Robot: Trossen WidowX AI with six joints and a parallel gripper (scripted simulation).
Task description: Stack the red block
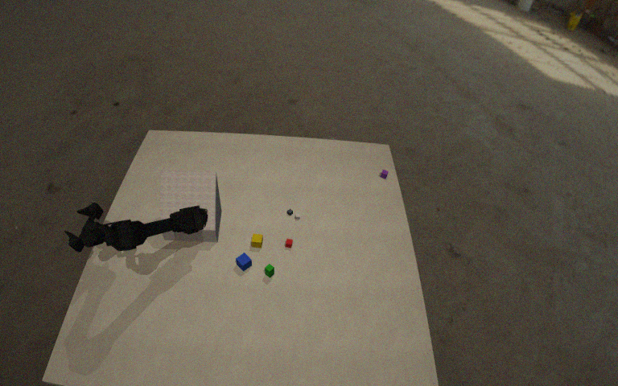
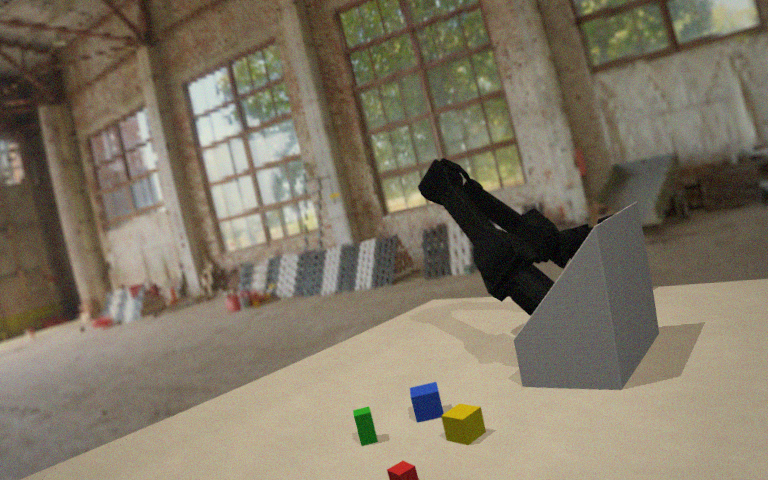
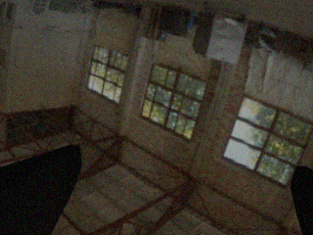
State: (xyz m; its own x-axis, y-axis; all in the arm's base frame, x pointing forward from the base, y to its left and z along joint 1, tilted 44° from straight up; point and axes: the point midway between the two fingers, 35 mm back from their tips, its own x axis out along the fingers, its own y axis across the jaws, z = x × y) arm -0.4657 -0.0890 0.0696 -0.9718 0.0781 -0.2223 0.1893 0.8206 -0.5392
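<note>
Now: gripper tip 840 mm short of the red block, 90 mm to the right of it and 120 mm above it. Round my gripper tip: blue block 680 mm ahead, 10 mm to the right, 110 mm below; then purple cube 1270 mm ahead, 520 mm to the left, 120 mm below; then yellow block 720 mm ahead, 90 mm to the left, 110 mm below.
</note>
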